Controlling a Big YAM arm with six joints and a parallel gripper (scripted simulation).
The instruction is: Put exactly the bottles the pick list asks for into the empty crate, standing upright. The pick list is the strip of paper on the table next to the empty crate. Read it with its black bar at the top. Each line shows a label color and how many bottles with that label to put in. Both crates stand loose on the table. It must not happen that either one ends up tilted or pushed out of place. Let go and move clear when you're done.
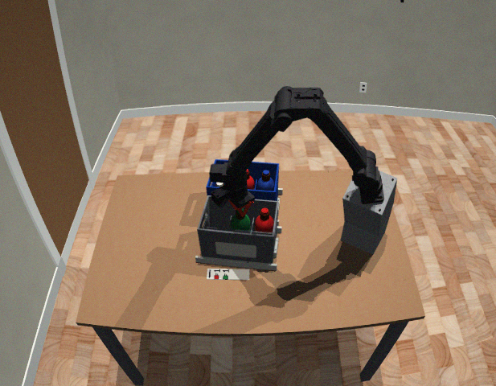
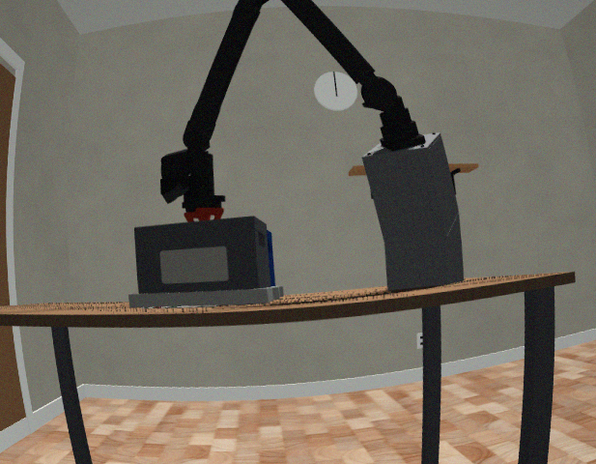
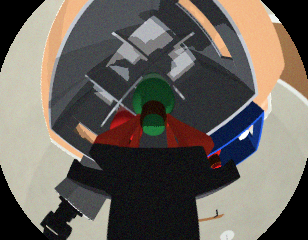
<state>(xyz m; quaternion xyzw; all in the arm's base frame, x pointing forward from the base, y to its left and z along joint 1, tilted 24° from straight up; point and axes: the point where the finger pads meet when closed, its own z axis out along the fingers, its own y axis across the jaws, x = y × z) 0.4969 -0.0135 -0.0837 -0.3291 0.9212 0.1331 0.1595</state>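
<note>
Right now my hand is 60 mm above the green-labelled bottle. Round my hand: pick list: 190 mm to the left, 150 mm below, 30 mm ahead; then red-labelled bottle: 90 mm behind, 60 mm below; then grey crate: 70 mm below, 40 mm to the left.
</note>
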